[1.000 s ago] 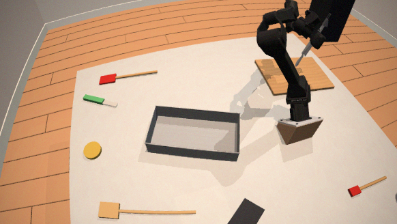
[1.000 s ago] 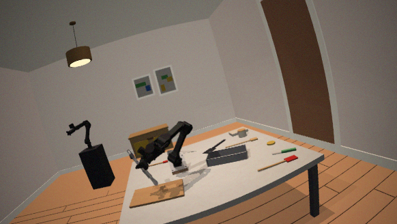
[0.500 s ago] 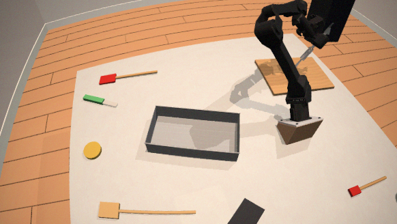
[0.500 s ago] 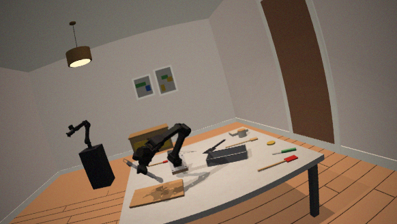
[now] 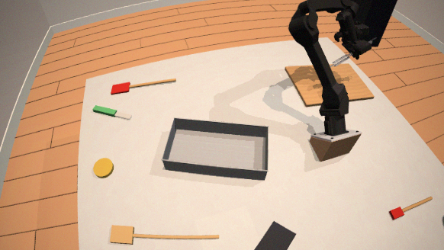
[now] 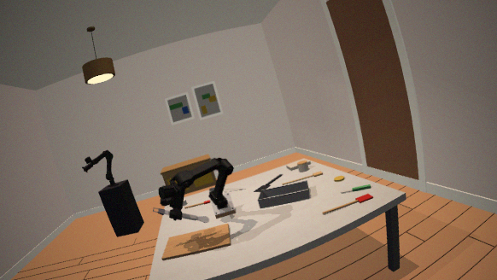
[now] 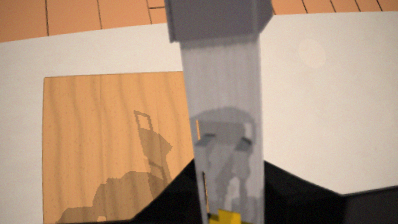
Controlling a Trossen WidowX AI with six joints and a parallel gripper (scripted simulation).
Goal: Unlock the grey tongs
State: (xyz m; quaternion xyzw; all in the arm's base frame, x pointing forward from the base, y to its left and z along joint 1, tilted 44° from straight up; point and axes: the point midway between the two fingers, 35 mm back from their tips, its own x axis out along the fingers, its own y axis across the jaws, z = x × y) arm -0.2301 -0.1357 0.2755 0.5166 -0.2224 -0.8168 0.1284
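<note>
Right now the yellow lock piece is 3 cm above my gripper tip, 2 cm ahead of it and 1 cm to the right of it. Also, from my gripper tip: grey roasting tin (62 cm ahead, 23 cm to the left, 12 cm below); black slab (61 cm to the left, 59 cm ahead, 15 cm below); wooden board (15 cm below, 7 cm ahead, 2 cm to the right).
</note>
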